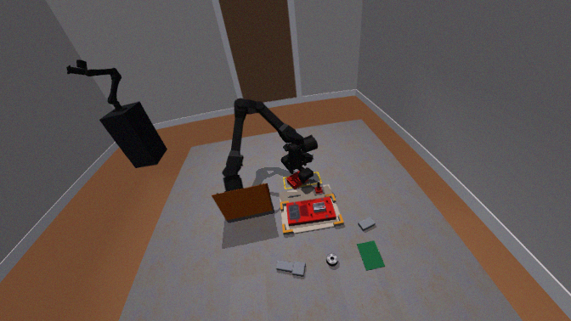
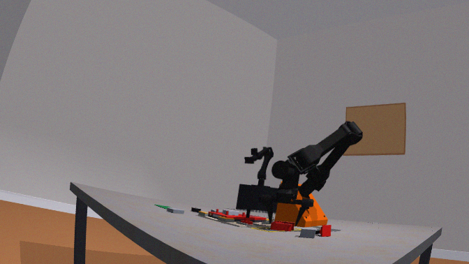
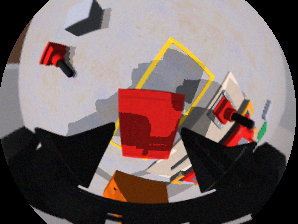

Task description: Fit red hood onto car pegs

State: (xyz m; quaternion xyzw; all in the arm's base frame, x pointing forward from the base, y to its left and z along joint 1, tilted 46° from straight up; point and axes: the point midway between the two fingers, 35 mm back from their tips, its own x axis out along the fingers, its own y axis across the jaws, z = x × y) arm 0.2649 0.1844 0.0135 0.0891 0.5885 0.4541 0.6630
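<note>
The grey engine block lies 20 cm to the right of my gripper tip, 7 cm ahead of it and 1 cm above it. The rest, counted from my gripper tip: green plate: 43 cm to the right, 21 cm ahead, 2 cm below; then red hood: right at my gripper tip; then jig: 19 cm to the right, 3 cm ahead.
</note>
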